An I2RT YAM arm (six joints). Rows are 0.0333 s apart.
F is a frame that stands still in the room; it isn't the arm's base.
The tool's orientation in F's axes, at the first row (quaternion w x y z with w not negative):
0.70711, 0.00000, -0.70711, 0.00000
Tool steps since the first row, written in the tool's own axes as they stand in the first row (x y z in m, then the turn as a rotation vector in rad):
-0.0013, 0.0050, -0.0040, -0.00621, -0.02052, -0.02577
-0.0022, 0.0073, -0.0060, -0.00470, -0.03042, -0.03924
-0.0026, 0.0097, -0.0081, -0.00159, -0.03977, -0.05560
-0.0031, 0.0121, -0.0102, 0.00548, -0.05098, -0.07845
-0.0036, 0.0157, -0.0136, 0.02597, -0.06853, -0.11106
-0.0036, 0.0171, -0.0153, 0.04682, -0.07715, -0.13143
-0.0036, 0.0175, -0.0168, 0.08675, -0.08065, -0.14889
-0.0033, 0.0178, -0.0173, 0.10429, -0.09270, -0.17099
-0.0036, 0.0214, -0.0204, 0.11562, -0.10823, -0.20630
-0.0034, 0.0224, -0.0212, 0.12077, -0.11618, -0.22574
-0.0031, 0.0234, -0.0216, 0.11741, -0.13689, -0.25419
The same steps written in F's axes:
0.0040, 0.0050, -0.0013, 0.02577, -0.02052, -0.00621
0.0060, 0.0073, -0.0022, 0.03924, -0.03042, -0.00470
0.0081, 0.0097, -0.0026, 0.05560, -0.03977, -0.00159
0.0102, 0.0121, -0.0031, 0.07845, -0.05098, 0.00548
0.0136, 0.0157, -0.0036, 0.11106, -0.06853, 0.02597
0.0153, 0.0171, -0.0036, 0.13143, -0.07715, 0.04682
0.0168, 0.0175, -0.0036, 0.14889, -0.08065, 0.08675
0.0173, 0.0178, -0.0033, 0.17099, -0.09270, 0.10429
0.0204, 0.0214, -0.0036, 0.20630, -0.10823, 0.11562
0.0212, 0.0224, -0.0034, 0.22574, -0.11618, 0.12077
0.0216, 0.0234, -0.0031, 0.25419, -0.13689, 0.11741

